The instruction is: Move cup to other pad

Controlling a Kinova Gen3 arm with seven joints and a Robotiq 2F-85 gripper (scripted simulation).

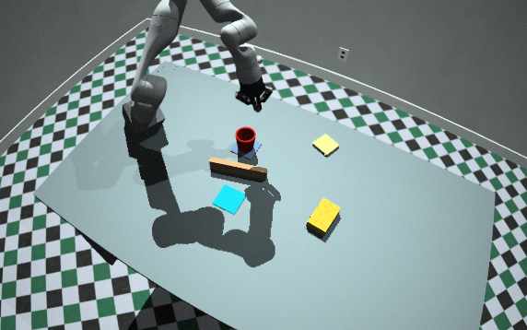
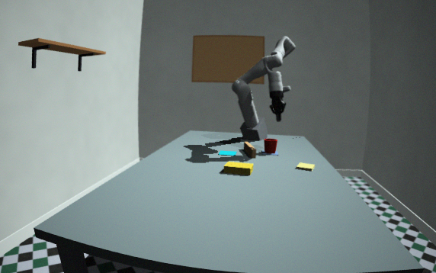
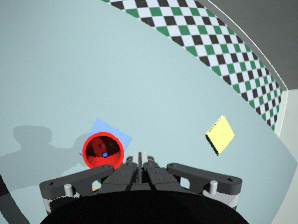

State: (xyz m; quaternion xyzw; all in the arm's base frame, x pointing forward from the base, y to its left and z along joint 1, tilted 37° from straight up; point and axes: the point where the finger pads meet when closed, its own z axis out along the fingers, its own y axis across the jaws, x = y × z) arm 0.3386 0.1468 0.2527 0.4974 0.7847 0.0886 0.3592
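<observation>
My gripper is now 170 mm above the red cup, 30 mm to the left of it and 30 mm past it. Round my hand: wooden rail 190 mm below, 140 mm to the right, 30 mm behind; then flat pale yellow block 260 mm ahead, 190 mm below, 60 mm to the left; then blue marble 180 mm below, 40 mm to the right, 30 mm behind.
</observation>
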